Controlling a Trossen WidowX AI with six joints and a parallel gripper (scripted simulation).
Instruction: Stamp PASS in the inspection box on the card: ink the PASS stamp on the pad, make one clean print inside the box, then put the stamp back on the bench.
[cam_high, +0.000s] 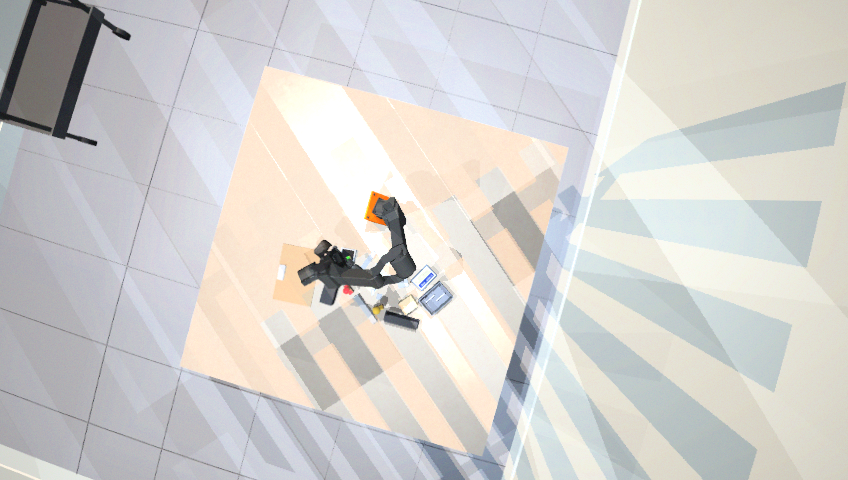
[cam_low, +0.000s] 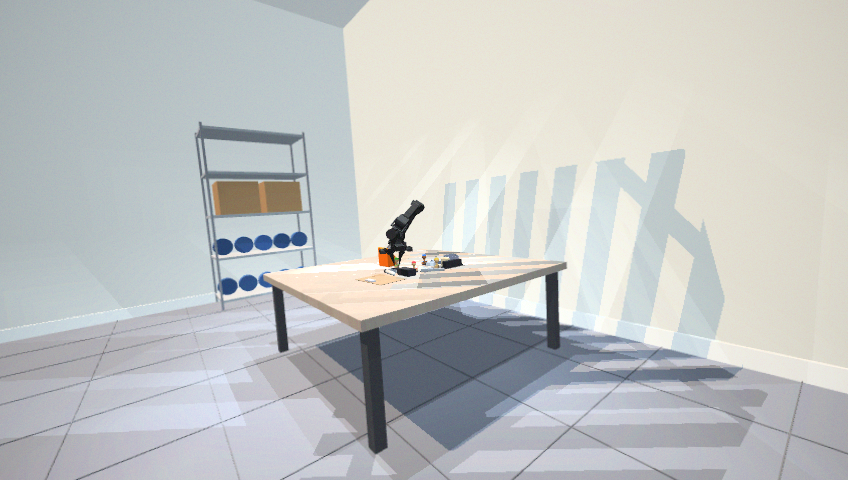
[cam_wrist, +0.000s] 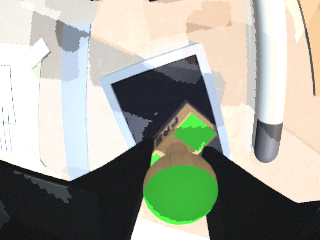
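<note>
Now: gripper tip 3 cm above the ink pad. Also, from my gripper tip: white marker 2 cm ahead, 7 cm to the right, 3 cm below; dark block 14 cm ahead, 1 cm to the right, 2 cm below; pass stamp right at my gripper tip.
</note>
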